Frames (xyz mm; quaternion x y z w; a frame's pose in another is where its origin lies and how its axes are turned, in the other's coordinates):
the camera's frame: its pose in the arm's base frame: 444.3 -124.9 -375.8 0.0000 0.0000 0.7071 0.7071
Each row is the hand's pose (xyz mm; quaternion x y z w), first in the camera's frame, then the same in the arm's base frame.
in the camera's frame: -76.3 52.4 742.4 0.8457 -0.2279 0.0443 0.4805
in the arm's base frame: 391.9 -201.2 366.6 0.7592 0.4369 0.3711 0.3084
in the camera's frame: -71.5 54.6 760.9 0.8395 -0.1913 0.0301 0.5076
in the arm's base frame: 389.7 -196.4 385.1 0.7289 0.4584 0.3802 0.3377
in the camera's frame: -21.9 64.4 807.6 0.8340 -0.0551 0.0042 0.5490
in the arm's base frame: 379.9 -146.8 431.8 0.6287 0.5508 0.3912 0.3852
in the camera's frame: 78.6 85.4 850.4 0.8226 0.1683 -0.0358 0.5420
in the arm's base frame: 358.9 -46.3 474.6 0.4627 0.7007 0.3579 0.4086
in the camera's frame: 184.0 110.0 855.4 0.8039 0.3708 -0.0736 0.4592
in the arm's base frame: 334.3 59.1 479.6 0.3062 0.8306 0.2727 0.3767
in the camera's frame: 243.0 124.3 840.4 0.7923 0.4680 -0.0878 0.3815
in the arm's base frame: 320.0 118.1 464.6 0.2293 0.8912 0.2077 0.3318
